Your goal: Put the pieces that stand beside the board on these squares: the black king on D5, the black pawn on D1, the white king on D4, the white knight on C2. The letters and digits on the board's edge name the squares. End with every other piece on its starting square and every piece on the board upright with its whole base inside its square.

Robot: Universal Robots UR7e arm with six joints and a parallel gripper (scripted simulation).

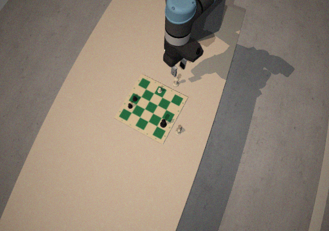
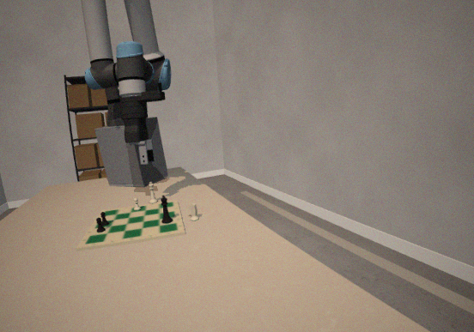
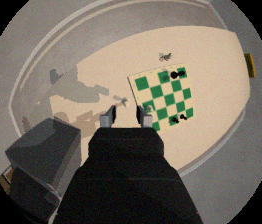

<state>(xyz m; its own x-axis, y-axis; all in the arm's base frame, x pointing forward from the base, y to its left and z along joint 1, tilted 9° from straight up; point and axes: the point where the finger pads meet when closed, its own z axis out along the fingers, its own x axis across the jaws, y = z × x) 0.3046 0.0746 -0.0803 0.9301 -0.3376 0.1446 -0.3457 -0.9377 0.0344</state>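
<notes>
Right now the white king is 11 cm below my hand. From my hand the other things lie so: board: 14 cm below, 14 cm ahead, 4 cm to the right; small white piece: 12 cm below, 6 cm ahead, 4 cm to the right; black king: 18 cm ahead, 10 cm below, 3 cm to the left.
</notes>
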